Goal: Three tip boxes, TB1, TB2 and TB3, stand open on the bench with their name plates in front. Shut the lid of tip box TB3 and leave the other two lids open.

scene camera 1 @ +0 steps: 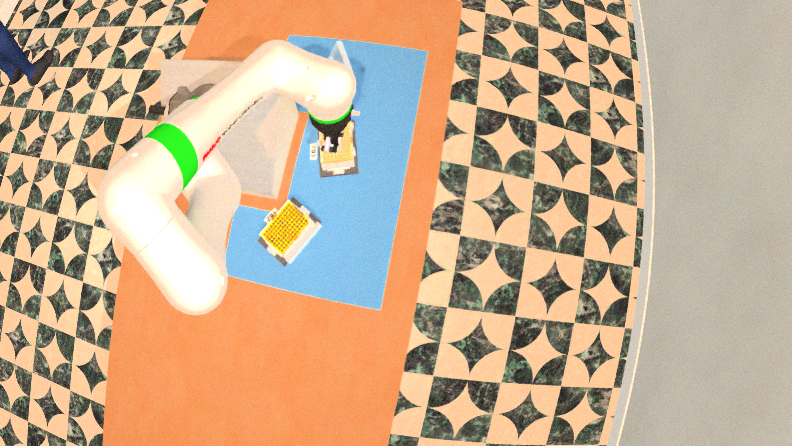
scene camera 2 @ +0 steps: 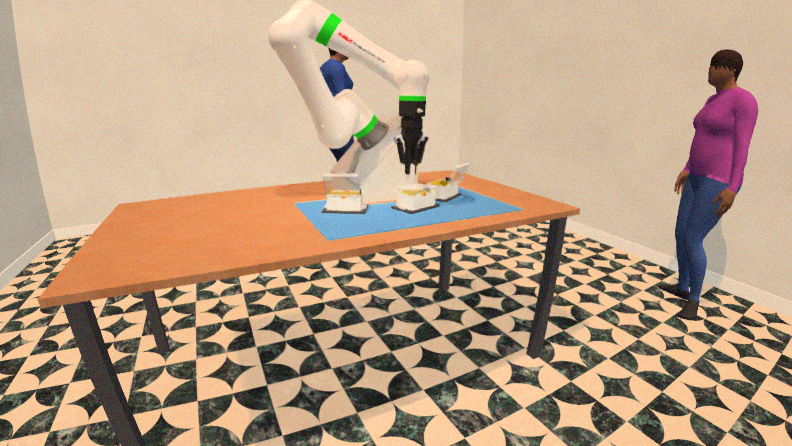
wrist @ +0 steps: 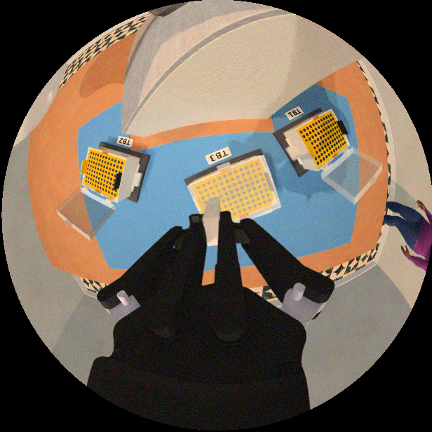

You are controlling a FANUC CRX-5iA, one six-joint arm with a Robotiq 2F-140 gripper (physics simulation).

Path:
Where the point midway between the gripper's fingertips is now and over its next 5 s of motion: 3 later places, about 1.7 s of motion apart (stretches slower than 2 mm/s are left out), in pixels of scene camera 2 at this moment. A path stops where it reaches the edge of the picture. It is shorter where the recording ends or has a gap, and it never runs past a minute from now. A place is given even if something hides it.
My gripper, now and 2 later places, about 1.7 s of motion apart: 410, 183; 410, 187; 412, 165

